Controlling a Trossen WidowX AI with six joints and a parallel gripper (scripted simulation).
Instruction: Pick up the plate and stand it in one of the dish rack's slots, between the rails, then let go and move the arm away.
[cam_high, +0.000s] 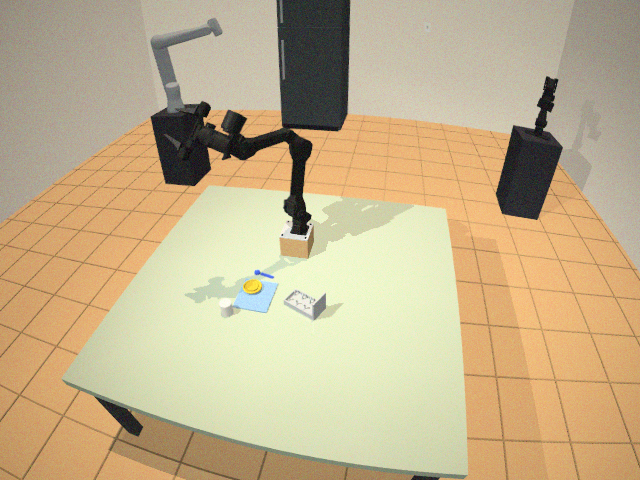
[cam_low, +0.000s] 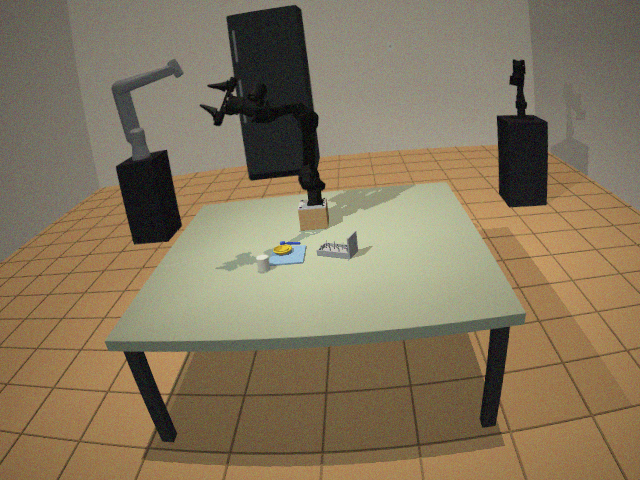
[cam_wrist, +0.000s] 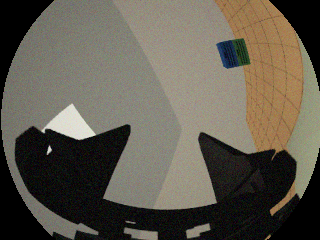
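The yellow plate is 63 cm below my gripper tip, 21 cm to the left of it and 2 cm ahead of it. Round my gripper tip: white cup 62 cm below, 16 cm to the left, 15 cm ahead; then dish rack 62 cm below, 42 cm to the left, 5 cm ahead; then blue mat 64 cm below, 23 cm to the left, 4 cm ahead.
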